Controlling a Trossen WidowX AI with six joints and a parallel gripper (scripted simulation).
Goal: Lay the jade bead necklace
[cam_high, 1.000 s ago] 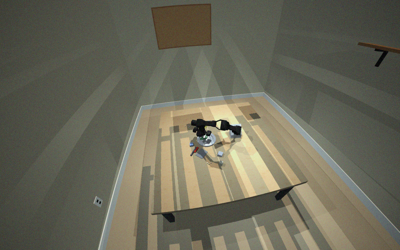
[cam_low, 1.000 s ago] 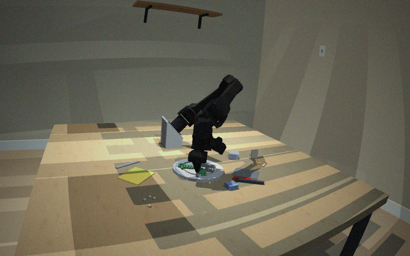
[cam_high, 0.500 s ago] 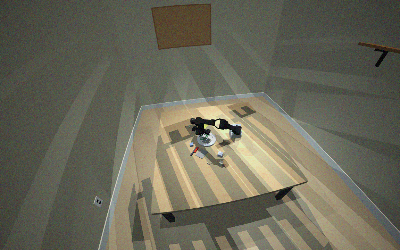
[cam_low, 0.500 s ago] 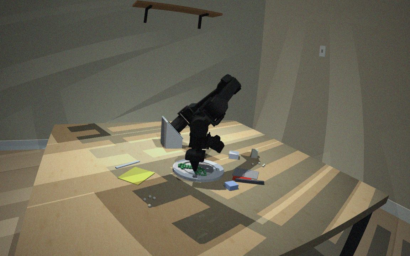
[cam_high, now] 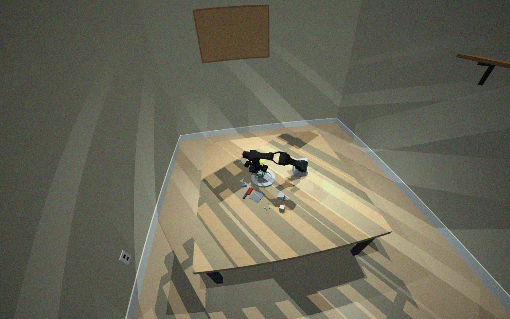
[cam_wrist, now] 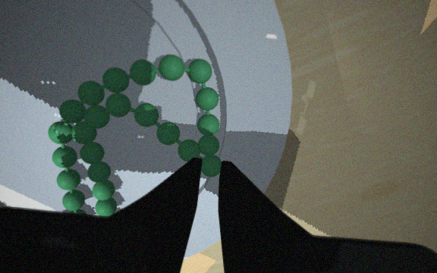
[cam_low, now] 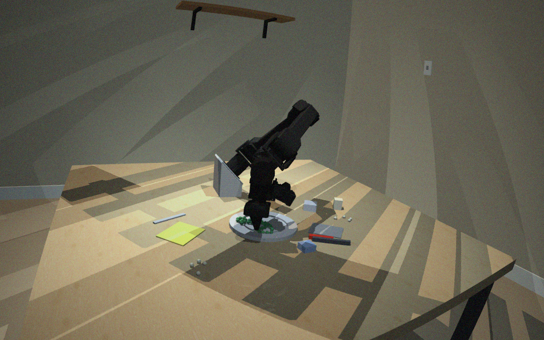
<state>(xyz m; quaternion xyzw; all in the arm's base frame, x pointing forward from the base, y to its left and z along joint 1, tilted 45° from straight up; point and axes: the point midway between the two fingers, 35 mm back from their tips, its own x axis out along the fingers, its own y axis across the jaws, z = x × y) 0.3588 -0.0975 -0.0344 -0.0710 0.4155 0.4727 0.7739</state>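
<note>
Now: gripper tip 50 mm past the round grey bead board, 50 mm to the right of it and 10 mm above it. From my gripper tip the other things lie so: yellow sheet: 70 mm behind, 200 mm to the right, 20 mm below; blue block: 120 mm ahead, 80 mm to the left, 10 mm below; red and black pen: 110 mm ahead, 170 mm to the left, 10 mm below.
</note>
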